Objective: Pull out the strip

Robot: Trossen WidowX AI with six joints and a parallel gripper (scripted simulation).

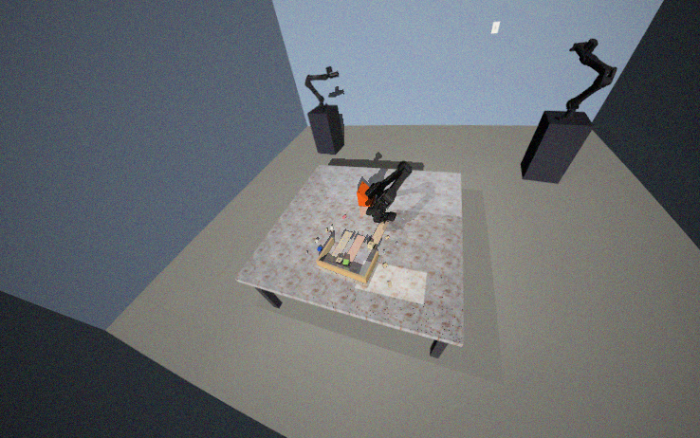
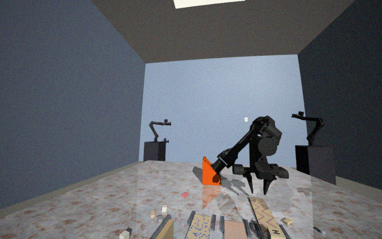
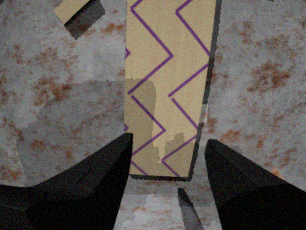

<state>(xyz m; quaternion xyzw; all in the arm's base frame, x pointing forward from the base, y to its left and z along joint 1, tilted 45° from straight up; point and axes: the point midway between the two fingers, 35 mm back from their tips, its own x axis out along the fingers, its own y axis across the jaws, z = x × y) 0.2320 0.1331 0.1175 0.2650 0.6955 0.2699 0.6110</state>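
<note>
My gripper tip is now 70 mm short of the zigzag strip and 40 mm above it. From my gripper tip the other things lie so: pink block: 10 mm behind, 290 mm to the right, 40 mm below; blue disc: 300 mm ahead, 320 mm to the right, 40 mm below; plain strip: 240 mm ahead, 100 mm to the right, 40 mm below.
</note>
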